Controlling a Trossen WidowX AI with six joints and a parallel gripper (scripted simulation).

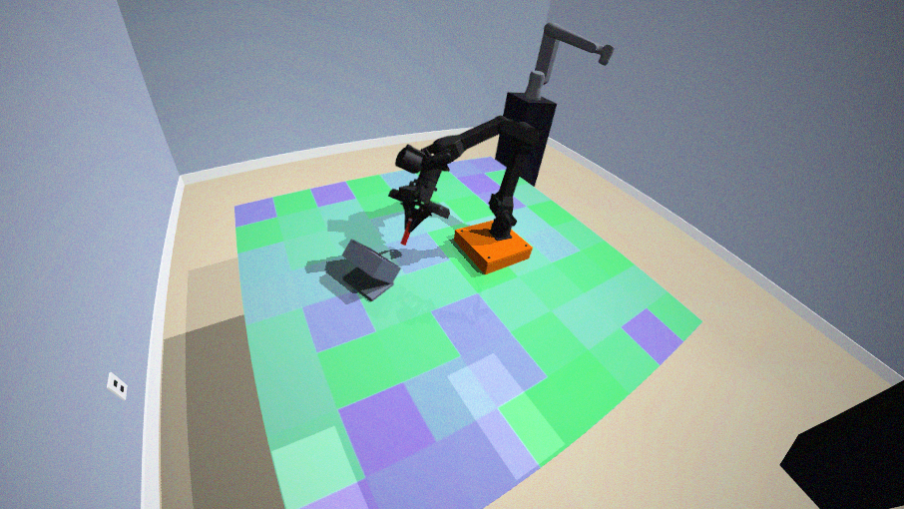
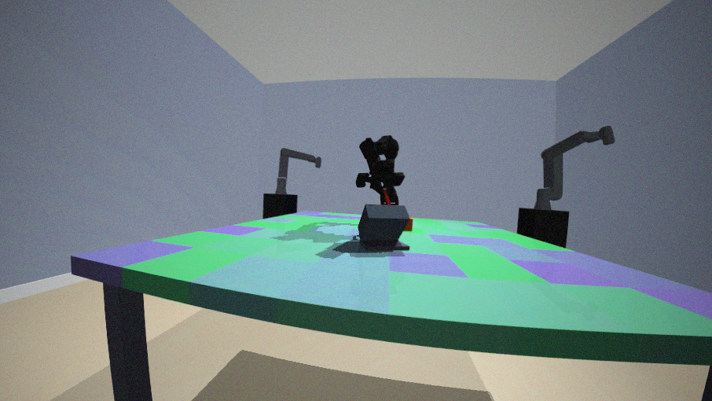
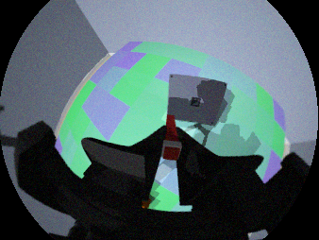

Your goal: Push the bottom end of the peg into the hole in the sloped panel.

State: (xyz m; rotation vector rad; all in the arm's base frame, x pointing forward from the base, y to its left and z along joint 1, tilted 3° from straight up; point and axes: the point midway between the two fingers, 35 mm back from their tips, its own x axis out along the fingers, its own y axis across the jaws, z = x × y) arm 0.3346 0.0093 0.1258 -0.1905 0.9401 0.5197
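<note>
My gripper tip is 110 mm short of the dark grey sloped panel and 80 mm above it. From my gripper tip the other things lie so: red peg (10 mm to the right, 10 mm behind, 10 mm above).
</note>
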